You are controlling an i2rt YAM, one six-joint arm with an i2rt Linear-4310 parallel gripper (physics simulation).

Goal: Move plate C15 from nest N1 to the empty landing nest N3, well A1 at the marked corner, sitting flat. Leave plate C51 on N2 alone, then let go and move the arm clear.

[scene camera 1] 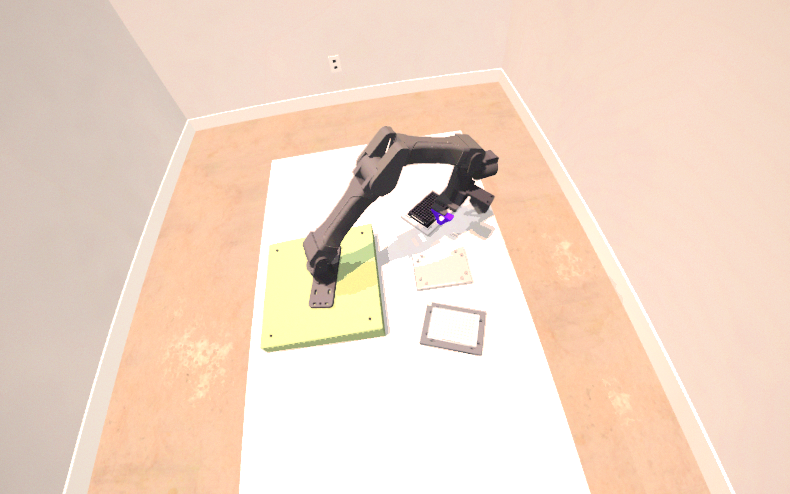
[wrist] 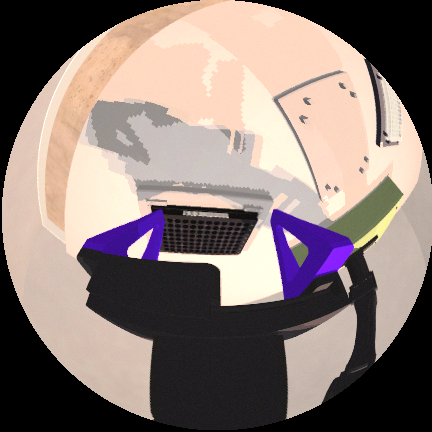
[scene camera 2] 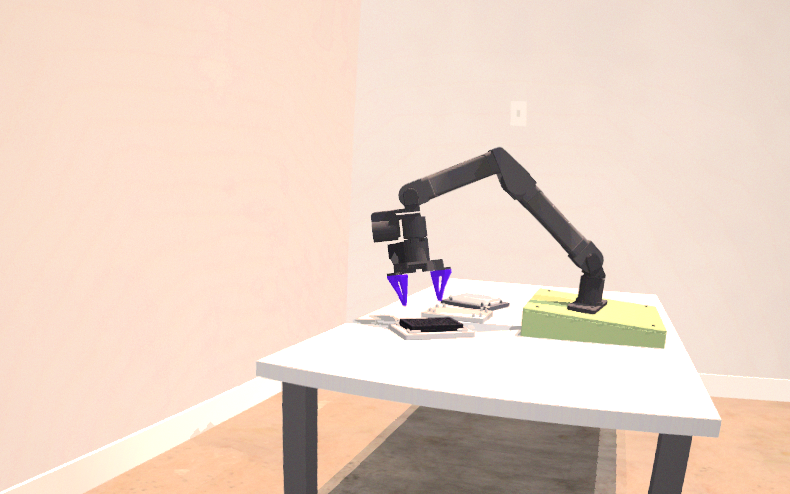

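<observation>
The black plate C15 (scene camera 1: 422,208) (scene camera 2: 431,323) (wrist: 207,235) sits on the pale nest N1 (scene camera 1: 414,222) (scene camera 2: 439,334) (wrist: 200,199); its label is too small to read. My gripper (scene camera 1: 441,215) (scene camera 2: 422,302) (wrist: 217,214) is open and empty, pointing down, with its purple fingertips above the plate's height. In the wrist view the plate shows between the fingers, closer to the left one. The pale nest N3 (scene camera 1: 442,269) (scene camera 2: 460,314) (wrist: 335,130) is empty. The white plate C51 (scene camera 1: 454,327) (scene camera 2: 473,300) (wrist: 395,115) sits on the dark nest N2 (scene camera 1: 425,326).
The arm stands on a yellow-green block (scene camera 1: 291,291) (scene camera 2: 594,332), beside the row of nests. N3 lies between N1 and N2. The white table (scene camera 1: 407,419) (scene camera 2: 524,378) ends beyond the nests, on the side away from the block. The arm's shadow falls between N1 and N3.
</observation>
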